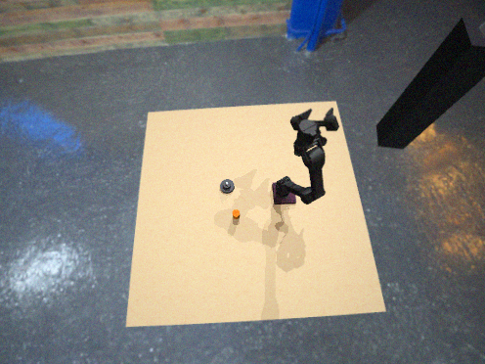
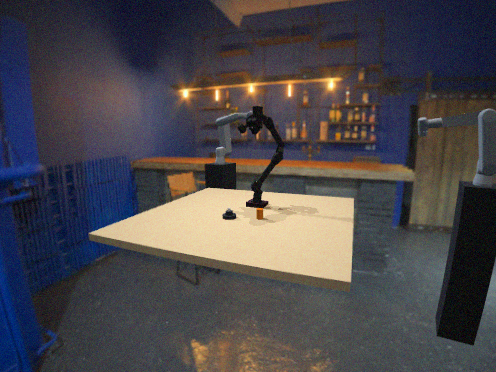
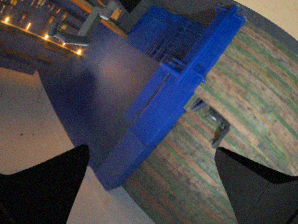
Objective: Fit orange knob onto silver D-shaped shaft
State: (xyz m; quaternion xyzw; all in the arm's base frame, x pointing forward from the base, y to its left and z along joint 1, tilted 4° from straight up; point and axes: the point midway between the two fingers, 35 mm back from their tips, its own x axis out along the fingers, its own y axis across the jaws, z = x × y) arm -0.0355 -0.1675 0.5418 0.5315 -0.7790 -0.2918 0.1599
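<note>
The orange knob lies 320 mm ahead of my gripper tip, 330 mm to the left of it and 530 mm below it. The rest, counted from my gripper tip: round dark pedestal 400 mm ahead, 160 mm to the left, 540 mm below.
</note>
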